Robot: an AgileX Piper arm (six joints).
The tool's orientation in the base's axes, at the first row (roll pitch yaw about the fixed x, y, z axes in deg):
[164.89 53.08 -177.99]
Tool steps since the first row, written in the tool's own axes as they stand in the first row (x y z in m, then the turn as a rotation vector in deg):
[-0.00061 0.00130 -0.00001 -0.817 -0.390 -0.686]
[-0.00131 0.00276 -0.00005 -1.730 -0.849 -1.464]
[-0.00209 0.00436 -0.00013 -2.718 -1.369 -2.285]
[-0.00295 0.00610 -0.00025 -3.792 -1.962 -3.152]
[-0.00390 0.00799 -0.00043 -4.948 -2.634 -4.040]
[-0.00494 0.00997 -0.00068 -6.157 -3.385 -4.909]
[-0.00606 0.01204 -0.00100 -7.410 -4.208 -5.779]
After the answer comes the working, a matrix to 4 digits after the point.
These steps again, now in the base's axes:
[0.00004 0.00125 0.00070 0.062 -0.554 0.990]
[0.00008 0.00266 0.00151 0.128 -1.198 2.099]
[0.00010 0.00418 0.00243 0.222 -1.911 3.284]
[0.00010 0.00583 0.00346 0.349 -2.705 4.552]
[0.00008 0.00761 0.00462 0.529 -3.580 5.886]
[0.00003 0.00946 0.00590 0.774 -4.523 7.239]
[-0.00004 0.01137 0.00731 1.062 -5.535 8.617]

The tool's axes in the first row as the columns of a matrix, in the base's axes (rounded; the answer above uses it unrounded):
[-0.6003 -0.2421 0.7622]
[-0.0211 0.9575 0.2876]
[-0.7995 0.1566 -0.5799]

